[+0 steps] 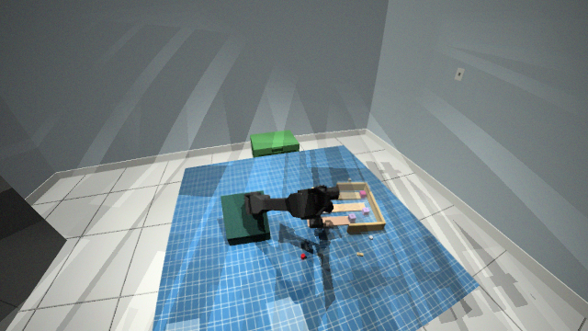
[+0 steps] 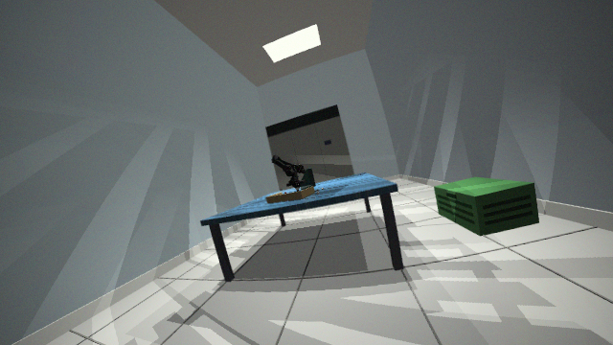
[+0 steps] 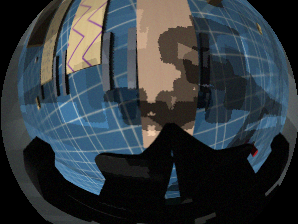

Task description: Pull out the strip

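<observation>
Now: gripper tip 90 mm short of the tan strip and 20 mm to the left of it. Round my gripper tip: red piece (110 mm behind, 170 mm to the right, 10 mm above).
</observation>
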